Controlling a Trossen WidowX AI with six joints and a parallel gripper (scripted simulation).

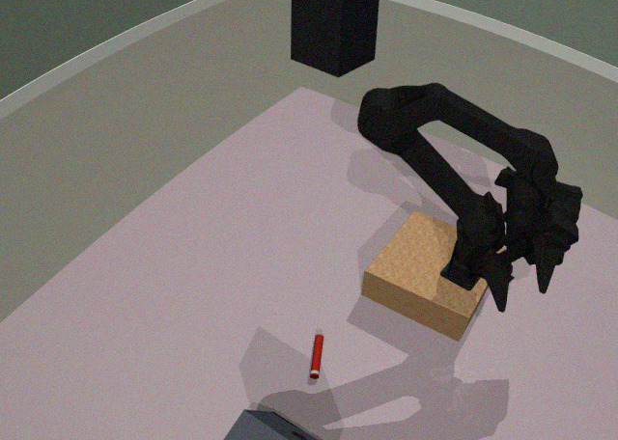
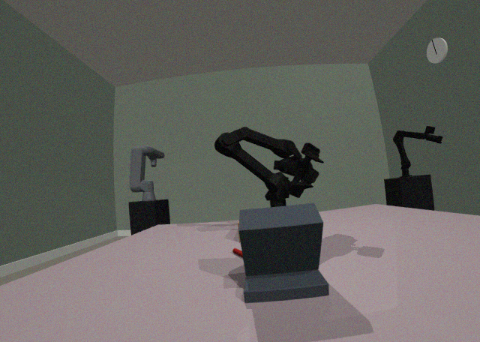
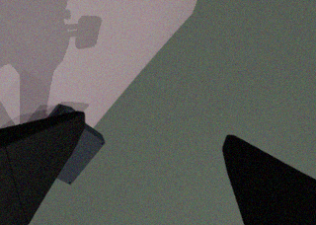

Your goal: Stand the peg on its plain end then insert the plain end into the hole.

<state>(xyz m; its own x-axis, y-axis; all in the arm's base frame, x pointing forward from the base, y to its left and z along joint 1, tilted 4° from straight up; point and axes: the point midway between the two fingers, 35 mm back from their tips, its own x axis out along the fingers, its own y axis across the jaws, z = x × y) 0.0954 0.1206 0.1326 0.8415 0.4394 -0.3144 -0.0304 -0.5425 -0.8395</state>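
Now: gripper tip 23 cm to the left of the red peg, 19 cm above it and 16 cm short of it. From my gripper tip the other things lie so: sloped panel (33 cm ahead, 14 cm to the right, 12 cm below).
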